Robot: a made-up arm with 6 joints. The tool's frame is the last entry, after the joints.
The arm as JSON. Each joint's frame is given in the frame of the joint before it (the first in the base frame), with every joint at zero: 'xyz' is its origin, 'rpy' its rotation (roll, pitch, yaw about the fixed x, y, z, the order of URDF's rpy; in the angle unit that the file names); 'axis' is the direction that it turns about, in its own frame. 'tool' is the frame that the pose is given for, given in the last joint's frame.
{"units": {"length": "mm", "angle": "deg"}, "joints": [
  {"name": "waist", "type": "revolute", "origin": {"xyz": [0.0, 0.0, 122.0], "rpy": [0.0, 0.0, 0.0]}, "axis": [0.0, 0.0, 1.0]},
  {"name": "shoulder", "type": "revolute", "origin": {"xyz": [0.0, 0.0, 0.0], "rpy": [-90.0, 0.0, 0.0]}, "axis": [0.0, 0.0, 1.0]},
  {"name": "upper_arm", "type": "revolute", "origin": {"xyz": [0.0, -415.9, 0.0], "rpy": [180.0, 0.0, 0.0]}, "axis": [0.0, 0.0, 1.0]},
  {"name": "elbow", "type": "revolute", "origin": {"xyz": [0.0, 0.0, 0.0], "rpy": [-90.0, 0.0, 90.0]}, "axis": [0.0, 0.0, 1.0]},
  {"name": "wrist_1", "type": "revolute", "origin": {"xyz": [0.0, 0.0, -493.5], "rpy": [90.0, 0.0, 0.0]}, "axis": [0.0, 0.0, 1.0]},
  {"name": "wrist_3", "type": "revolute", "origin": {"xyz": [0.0, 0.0, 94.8], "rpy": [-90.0, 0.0, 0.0]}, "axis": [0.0, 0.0, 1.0]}
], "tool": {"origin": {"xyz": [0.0, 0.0, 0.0], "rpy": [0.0, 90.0, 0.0]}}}
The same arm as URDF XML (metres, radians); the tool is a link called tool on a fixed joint. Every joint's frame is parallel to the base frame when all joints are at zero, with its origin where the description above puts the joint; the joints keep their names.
<robot name="arm">
  <joint name="waist" type="continuous">
    <parent link="base"/>
    <child link="link1"/>
    <origin xyz="0 0 0.122" rpy="0 0 0"/>
    <axis xyz="0 0 1"/>
  </joint>
  <joint name="shoulder" type="continuous">
    <parent link="link1"/>
    <child link="link2"/>
    <origin xyz="0 0 0" rpy="0 0 0"/>
    <axis xyz="0 1 0"/>
  </joint>
  <joint name="upper_arm" type="continuous">
    <parent link="link2"/>
    <child link="link3"/>
    <origin xyz="0 0 0.4159" rpy="0 0 0"/>
    <axis xyz="0 -1 0"/>
  </joint>
  <joint name="elbow" type="continuous">
    <parent link="link3"/>
    <child link="link4"/>
    <origin xyz="0 0 0" rpy="0 0 0"/>
    <axis xyz="-1 0 0"/>
  </joint>
  <joint name="wrist_1" type="continuous">
    <parent link="link4"/>
    <child link="link5"/>
    <origin xyz="0.4935 0 0" rpy="0 0 0"/>
    <axis xyz="0 -1 0"/>
  </joint>
  <joint name="wrist_3" type="continuous">
    <parent link="link5"/>
    <child link="link6"/>
    <origin xyz="0 -0.0948 0" rpy="0 0 0"/>
    <axis xyz="-1 0 0"/>
  </joint>
  <joint name="tool_joint" type="fixed">
    <parent link="link6"/>
    <child link="tool"/>
    <origin xyz="0 0 0" rpy="0 0 0"/>
  </joint>
  <link name="base"/>
  <link name="link1"/>
  <link name="link2"/>
  <link name="link3"/>
  <link name="link4"/>
  <link name="link5"/>
  <link name="link6"/>
  <link name="tool"/>
</robot>

